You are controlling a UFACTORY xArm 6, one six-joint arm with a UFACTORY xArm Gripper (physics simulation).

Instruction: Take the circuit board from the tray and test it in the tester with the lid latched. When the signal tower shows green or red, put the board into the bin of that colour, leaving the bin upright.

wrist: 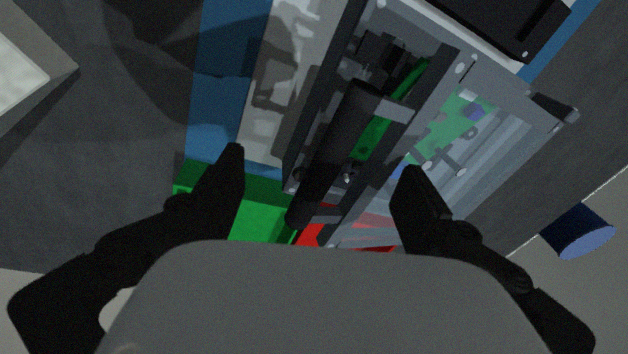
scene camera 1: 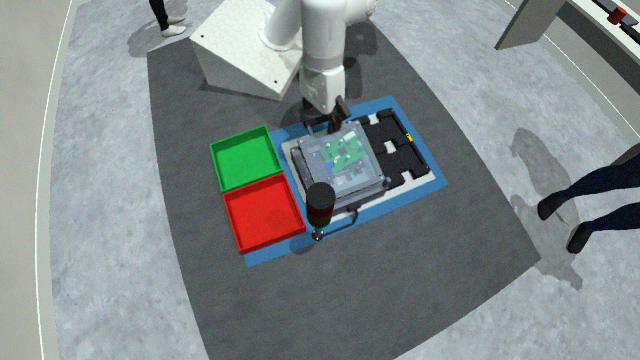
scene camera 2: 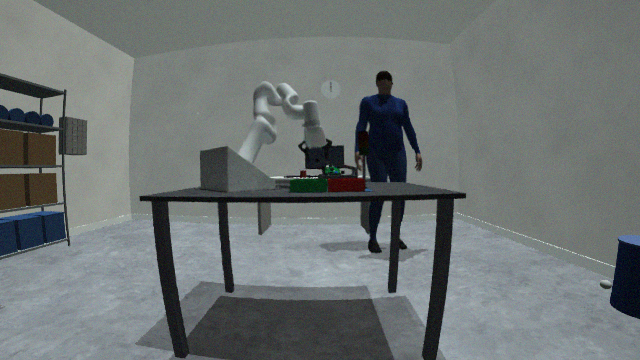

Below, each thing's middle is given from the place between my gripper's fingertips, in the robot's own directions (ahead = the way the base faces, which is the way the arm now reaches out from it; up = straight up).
My hand is 8 cm short of the tester lid (scene camera 1: 345,160), 2 cm above it and 1 cm to the left of it. Also, from my hand: green bin (scene camera 1: 250,156) (19 cm to the right, 11 cm below, 5 cm behind); then green circuit board (wrist: 376,127) (7 cm ahead, 5 cm below, 1 cm to the left); then red bin (scene camera 1: 265,212) (21 cm to the right, 11 cm below, 9 cm ahead).
